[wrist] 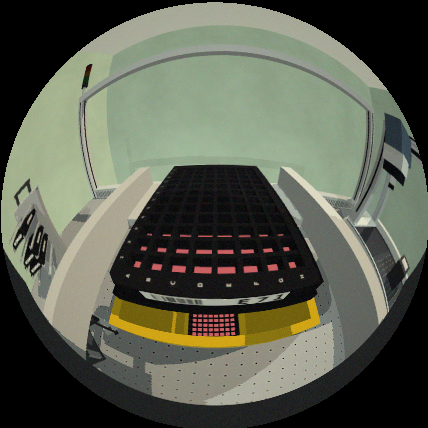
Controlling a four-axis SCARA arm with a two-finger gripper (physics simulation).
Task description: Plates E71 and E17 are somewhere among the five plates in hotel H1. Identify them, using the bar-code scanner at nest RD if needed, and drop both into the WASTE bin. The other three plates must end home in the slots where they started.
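Places are measured from the arm's base along level axes (x ahead, y left, z up), in centimetres.
Pixels of known places: gripper, fingertip midpoint: [214,174].
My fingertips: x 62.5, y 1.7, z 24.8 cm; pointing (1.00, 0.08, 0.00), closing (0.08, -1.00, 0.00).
Note:
Ahead of a thing's pixels: the offset from my fingertips to its top centre. "spot": to the spot under its first point. Level surfaces: height alone.
The black well plate E71 {dz -0.3, dx -2.4, dy -0.2 cm} [215,278] is level between the fingers of my gripper [214,174], in the middle of the wrist view. My gripper is shut on its two long sides. Its barcode label {spot: dz -0.7, dx -8.7, dy -0.7 cm} [215,302] faces the camera and reads E71; pink fill shows in the wells nearest the camera. The yellow bin {spot: dz -3.5, dx -10.2, dy +1.0 cm} [175,341] is below the plate, and the plate hides its far part. Inside the bin, a black grid with pink squares {dz -21.5, dx -2.6, dy +0.2 cm} [213,325] shows, which looks like part of another plate; its label is not visible. Hotel H1 and nest RD do not show.
A perforated deck {dz -23.5 cm} [240,375] lies around the bin. A small dark angular object {spot: dz -23.4, dx -18.5, dy +22.9 cm} [95,341] is left of the bin. A grey unit with black handles {spot: dz -6.9, dx -7.1, dy +42.3 cm} [37,235] is at the far left. A blue-grey device [396,132] stands at the far right.

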